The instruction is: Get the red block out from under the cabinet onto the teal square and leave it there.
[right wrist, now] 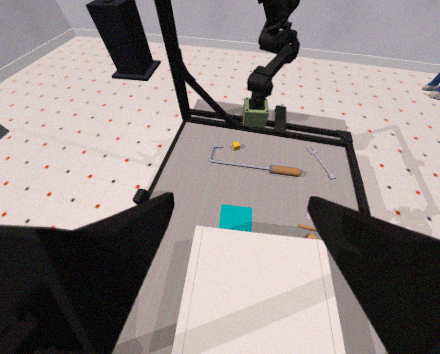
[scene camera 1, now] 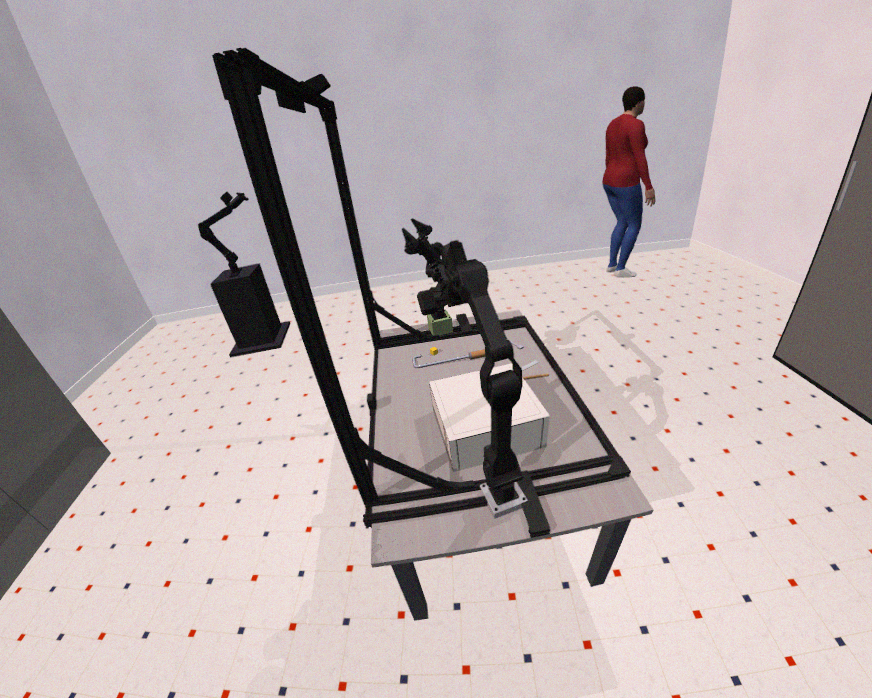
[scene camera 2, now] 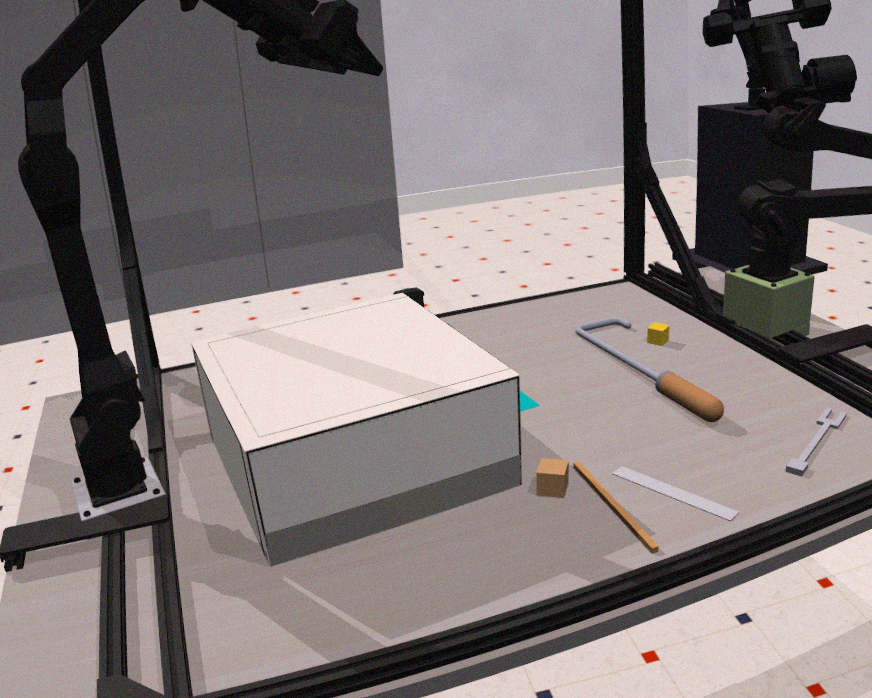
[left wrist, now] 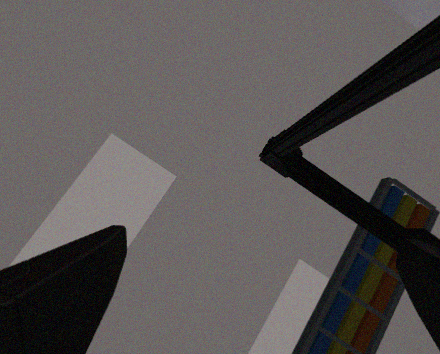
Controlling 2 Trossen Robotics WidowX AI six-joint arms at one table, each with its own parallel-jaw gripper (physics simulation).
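Seen in the pictures: left gripper, between the fingertips: (scene camera 1: 407, 223) (left wrist: 261, 245); right gripper, between the fingertips: (right wrist: 240, 200) (scene camera 1: 447, 304) (scene camera 2: 362, 71); left arm's base, origin of its link: (right wrist: 256, 104) (scene camera 1: 438, 315) (scene camera 2: 770, 273); right arm's base, origin of its link: (scene camera 1: 503, 492) (scene camera 2: 115, 486).
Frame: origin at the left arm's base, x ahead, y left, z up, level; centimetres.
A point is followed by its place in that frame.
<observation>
The teal square (right wrist: 235, 218) @(x 46.8, y -7.4, z -9.8 cm) (scene camera 2: 528, 402) @(x 43.4, y -3.2, z -9.7 cm) lies on the table just past the cabinet's far edge, partly hidden by it. My right gripper (scene camera 2: 364, 64) @(x 59.3, y -10.3, z 33.9 cm) (right wrist: 240, 200) @(x 59.3, y -10.3, z 33.9 cm) is open and empty, high above the cabinet and looking down over it. My left gripper (scene camera 1: 418, 236) @(x -3.2, y -8.3, z 45.1 cm) is open and empty, raised high over its green base (right wrist: 255, 113) @(x 4.9, y -0.6, z -0.6 cm).
A hook tool with a wooden handle (scene camera 2: 690, 396) @(x 29.2, y 12.2, z -6.9 cm) (right wrist: 285, 171) @(x 28.8, y 10.5, z -6.9 cm) and a yellow cube (scene camera 2: 658, 334) @(x 17.1, y -6.8, z -8.0 cm) (right wrist: 235, 145) @(x 17.0, y -8.1, z -7.3 cm) lie beyond the square. A wooden cube (scene camera 2: 551, 477) @(x 53.7, y 16.3, z -7.3 cm), a wooden stick (scene camera 2: 616, 506) @(x 49.8, y 22.6, z -9.1 cm) and a flat grey strip (scene camera 2: 676, 493) @(x 42.5, y 24.0, z -9.7 cm) lie beside the cabinet. A black frame (scene camera 2: 634, 139) @(x 1.6, y -30.0, z 16.8 cm) rings the table.
</observation>
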